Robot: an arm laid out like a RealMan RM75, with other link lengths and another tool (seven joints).
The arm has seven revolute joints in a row. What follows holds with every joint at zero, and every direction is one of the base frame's.
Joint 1 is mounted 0.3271 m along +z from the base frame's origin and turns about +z.
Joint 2 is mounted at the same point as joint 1 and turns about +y.
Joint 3 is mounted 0.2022 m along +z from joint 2 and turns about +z.
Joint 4 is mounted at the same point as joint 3 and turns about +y.
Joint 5 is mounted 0.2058 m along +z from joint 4 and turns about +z.
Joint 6 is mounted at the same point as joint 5 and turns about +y.
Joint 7 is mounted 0.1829 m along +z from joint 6 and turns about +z.
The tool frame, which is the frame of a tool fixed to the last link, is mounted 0.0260 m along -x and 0.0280 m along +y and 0.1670 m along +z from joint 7; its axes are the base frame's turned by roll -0.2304, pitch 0.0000 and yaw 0.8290 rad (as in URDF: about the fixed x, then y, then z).
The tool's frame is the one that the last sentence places.
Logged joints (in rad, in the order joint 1, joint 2, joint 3, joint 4, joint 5, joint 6, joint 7), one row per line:
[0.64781 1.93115 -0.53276 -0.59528 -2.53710 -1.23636 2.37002]
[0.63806 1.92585 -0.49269 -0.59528 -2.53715 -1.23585 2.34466]
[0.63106 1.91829 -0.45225 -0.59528 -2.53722 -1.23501 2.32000]
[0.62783 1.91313 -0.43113 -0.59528 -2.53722 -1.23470 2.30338]
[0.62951 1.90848 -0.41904 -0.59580 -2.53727 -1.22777 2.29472]
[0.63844 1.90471 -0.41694 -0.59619 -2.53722 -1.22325 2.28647]
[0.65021 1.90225 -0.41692 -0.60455 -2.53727 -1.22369 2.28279]
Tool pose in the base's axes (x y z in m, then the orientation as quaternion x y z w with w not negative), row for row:
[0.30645 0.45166 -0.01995 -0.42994 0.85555 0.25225 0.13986]
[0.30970 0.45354 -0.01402 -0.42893 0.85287 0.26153 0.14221]
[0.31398 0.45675 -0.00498 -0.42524 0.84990 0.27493 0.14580]
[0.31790 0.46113 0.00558 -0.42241 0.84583 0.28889 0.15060]
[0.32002 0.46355 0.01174 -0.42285 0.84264 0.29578 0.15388]
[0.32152 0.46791 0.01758 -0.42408 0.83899 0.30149 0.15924]
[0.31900 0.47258 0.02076 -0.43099 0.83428 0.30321 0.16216]
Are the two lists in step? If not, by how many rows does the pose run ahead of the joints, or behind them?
The pose runs 1 row behind the joints: the pose in row i belongs to the joints in row i - 1.
